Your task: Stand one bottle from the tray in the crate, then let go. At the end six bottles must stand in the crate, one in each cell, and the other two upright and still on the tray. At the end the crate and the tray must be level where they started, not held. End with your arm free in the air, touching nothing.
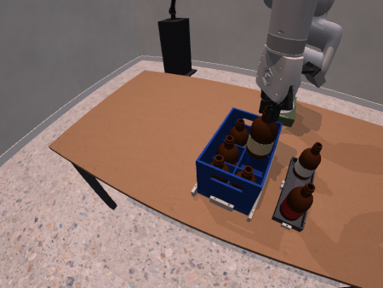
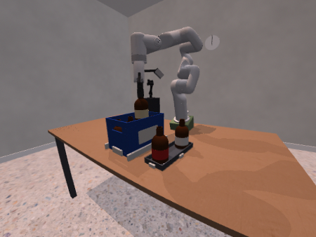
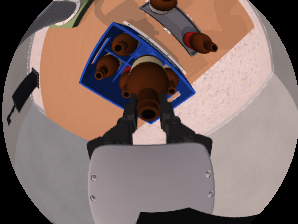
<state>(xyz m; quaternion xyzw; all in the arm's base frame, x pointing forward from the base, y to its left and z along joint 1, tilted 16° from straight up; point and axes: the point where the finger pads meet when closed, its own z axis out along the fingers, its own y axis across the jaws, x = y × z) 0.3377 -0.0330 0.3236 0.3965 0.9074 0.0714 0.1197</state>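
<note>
Right now my hand is 40 mm to the left of the blue crate and 210 mm above it.
</note>
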